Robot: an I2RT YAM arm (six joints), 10 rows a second.
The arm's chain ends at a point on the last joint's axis. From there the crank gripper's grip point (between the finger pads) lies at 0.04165 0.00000 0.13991 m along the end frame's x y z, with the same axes.
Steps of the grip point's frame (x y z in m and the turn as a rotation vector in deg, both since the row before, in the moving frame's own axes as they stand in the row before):
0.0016, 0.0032, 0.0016, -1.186, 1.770, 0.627
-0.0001, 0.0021, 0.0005, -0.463, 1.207, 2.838
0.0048, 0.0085, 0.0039, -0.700, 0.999, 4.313
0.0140, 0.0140, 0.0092, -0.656, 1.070, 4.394
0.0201, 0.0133, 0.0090, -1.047, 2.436, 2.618
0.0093, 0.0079, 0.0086, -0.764, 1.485, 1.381
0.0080, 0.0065, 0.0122, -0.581, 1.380, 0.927
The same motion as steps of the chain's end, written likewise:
-0.0027, -0.0002, 0.0030, -1.186, 1.770, 0.627
-0.0030, -0.0012, 0.0014, -0.463, 1.207, 2.838
0.0026, 0.0036, 0.0047, -0.700, 0.999, 4.313
0.0116, 0.0091, 0.0100, -0.656, 1.070, 4.394
0.0143, 0.0087, 0.0109, -1.047, 2.436, 2.618
0.0057, 0.0050, 0.0097, -0.764, 1.485, 1.381
0.0047, 0.0044, 0.0133, -0.581, 1.380, 0.927

